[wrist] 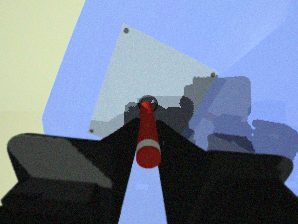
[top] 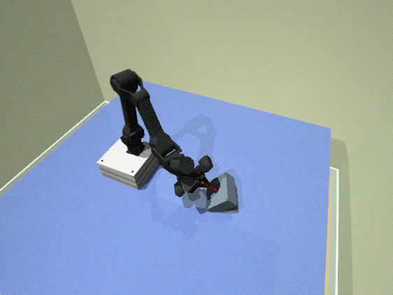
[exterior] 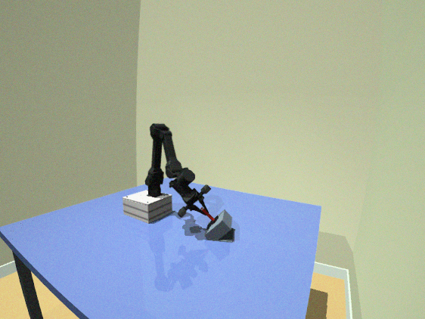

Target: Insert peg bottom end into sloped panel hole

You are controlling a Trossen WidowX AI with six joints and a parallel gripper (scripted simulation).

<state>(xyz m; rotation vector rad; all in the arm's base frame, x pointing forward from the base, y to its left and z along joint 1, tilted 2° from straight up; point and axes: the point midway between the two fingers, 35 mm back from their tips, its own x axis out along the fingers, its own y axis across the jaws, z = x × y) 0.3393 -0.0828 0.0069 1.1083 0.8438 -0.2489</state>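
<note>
Now: gripper tip 50 mm short of the grey sloped panel, 50 mm above it and 20 mm to the right of it. Round my gripper tip: red round peg (10 mm behind, 10 mm above).
</note>
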